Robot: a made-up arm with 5 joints. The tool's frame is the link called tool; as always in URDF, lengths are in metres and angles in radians. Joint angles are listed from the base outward.
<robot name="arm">
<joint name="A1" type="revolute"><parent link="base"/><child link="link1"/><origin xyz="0 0 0.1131" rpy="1.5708 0 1.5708"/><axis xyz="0 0 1"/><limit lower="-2.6" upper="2.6"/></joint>
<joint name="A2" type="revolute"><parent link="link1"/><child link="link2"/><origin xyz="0.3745 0.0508 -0.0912" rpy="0 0 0"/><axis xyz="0 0 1"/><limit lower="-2.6" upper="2.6"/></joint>
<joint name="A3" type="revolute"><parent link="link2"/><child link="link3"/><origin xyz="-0.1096 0.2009 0.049" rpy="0 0 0"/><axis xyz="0 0 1"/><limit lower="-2.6" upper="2.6"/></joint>
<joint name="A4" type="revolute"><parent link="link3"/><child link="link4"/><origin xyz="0.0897 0.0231 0.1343" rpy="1.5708 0 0"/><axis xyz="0 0 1"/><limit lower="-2.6" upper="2.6"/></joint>
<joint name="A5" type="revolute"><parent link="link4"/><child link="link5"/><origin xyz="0.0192 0.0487 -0.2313" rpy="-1.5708 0 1.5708"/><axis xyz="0 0 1"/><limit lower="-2.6" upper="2.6"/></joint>
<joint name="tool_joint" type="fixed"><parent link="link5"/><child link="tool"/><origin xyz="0.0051 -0.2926 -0.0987" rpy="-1.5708 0 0"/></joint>
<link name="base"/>
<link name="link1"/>
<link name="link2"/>
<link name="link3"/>
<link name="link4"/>
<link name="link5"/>
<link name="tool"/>
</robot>
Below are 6 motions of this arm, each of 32 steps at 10 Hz.
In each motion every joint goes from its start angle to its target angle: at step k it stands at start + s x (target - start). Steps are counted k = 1, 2, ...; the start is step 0. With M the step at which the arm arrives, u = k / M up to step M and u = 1 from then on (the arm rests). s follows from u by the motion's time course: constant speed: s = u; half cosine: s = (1 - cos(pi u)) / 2; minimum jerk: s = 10 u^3 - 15 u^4 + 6 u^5.
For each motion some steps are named. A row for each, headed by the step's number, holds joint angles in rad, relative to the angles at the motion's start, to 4 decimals.
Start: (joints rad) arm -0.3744 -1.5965 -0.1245 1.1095 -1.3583
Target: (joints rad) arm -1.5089 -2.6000 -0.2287 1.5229 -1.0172
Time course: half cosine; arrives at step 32
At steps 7, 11, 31, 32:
7: -0.1288 -0.1139 -0.0118 0.0469 0.0387
11: -0.2999 -0.2652 -0.0275 0.1093 0.0902
31: -1.1318 -1.0011 -0.1039 0.4124 0.3403
32: -1.1345 -1.0035 -0.1042 0.4134 0.3411

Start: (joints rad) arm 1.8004 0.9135 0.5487 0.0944 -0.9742
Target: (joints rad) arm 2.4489 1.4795 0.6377 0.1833 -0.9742
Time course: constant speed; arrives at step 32
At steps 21, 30, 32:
21: 0.4256 0.3714 0.0584 0.0583 0.0000
30: 0.6080 0.5306 0.0834 0.0833 0.0000
32: 0.6485 0.5660 0.0890 0.0889 0.0000

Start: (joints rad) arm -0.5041 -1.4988 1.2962 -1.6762 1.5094
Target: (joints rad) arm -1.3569 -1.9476 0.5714 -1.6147 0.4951
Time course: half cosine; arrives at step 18
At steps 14, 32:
14: -0.7530 -0.3963 -0.6400 0.0543 -0.8956
32: -0.8528 -0.4488 -0.7248 0.0615 -1.0143

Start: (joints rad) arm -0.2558 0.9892 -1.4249 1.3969 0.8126
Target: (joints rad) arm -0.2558 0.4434 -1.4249 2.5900 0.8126
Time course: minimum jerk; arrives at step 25
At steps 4, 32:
4: 0.0000 -0.0173 0.0000 0.0379 0.0000
32: 0.0000 -0.5458 0.0000 1.1931 0.0000

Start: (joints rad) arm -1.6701 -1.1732 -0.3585 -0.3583 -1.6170
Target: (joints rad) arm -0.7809 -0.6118 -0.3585 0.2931 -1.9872
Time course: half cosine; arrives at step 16
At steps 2, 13, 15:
2: 0.0338 0.0214 0.0000 0.0248 -0.0141
13: 0.8143 0.5141 0.0000 0.5965 -0.3390
15: 0.8807 0.5560 0.0000 0.6451 -0.3666

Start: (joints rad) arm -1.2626 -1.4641 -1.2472 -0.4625 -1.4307
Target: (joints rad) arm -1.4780 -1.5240 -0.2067 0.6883 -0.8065
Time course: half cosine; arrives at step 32
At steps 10, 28, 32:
10: -0.0479 -0.0133 0.2312 0.2557 0.1387
28: -0.2072 -0.0576 1.0009 1.1070 0.6004
32: -0.2154 -0.0599 1.0405 1.1508 0.6242

